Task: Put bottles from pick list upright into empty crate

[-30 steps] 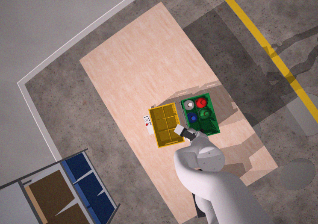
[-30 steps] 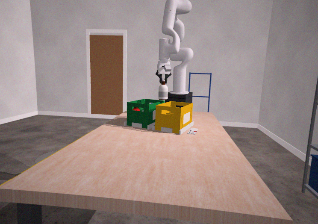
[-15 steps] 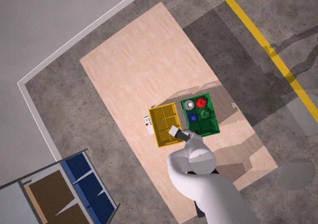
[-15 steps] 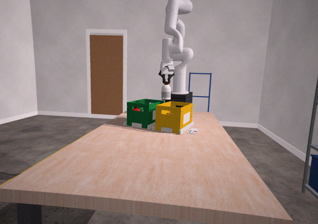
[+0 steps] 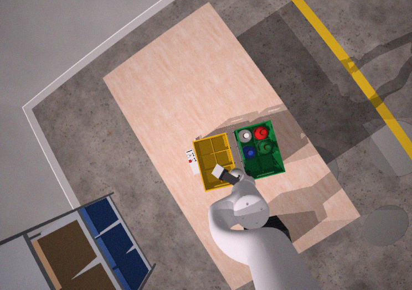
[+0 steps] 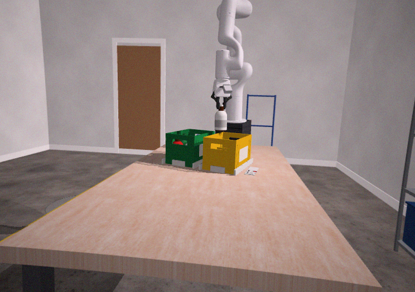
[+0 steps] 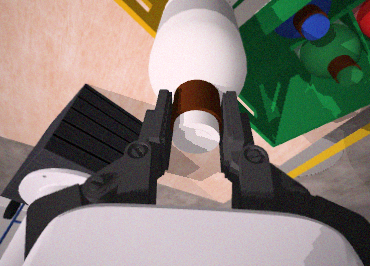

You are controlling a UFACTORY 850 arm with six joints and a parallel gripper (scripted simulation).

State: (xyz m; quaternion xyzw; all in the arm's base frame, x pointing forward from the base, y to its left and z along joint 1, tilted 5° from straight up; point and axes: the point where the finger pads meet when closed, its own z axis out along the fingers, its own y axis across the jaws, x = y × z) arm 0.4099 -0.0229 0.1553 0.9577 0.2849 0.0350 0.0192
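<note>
Right now the yellow crate is 110 mm ahead of my hand, 70 mm to the left of it and 250 mm below it. Also, from my hand: blue-label bottle: 60 mm ahead, 120 mm to the right, 250 mm below; green bottle: 50 mm ahead, 210 mm to the right, 250 mm below; green crate: 60 mm ahead, 160 mm to the right, 250 mm below.
</note>
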